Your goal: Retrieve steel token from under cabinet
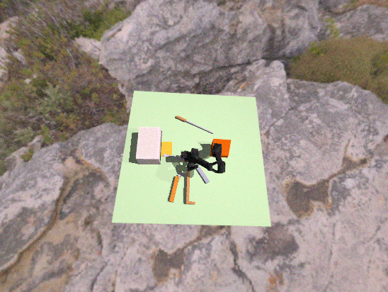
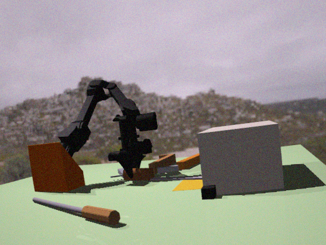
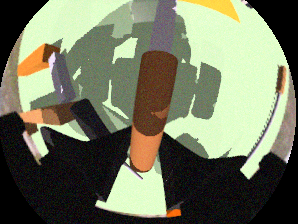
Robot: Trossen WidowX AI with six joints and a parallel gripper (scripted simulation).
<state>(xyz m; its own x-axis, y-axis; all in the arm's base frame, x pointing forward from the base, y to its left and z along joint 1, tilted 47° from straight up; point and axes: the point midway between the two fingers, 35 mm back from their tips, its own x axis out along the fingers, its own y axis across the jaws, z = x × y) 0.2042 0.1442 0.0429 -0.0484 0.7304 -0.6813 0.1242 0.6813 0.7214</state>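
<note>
The grey bar is 11 cm to the left of my gripper tip and 11 cm behind it. From my gripper tip the other things lie so: grey token (41 cm ahead, 8 cm to the right, 1 cm below); orange bar (27 cm to the left, 13 cm ahead, 1 cm above).
</note>
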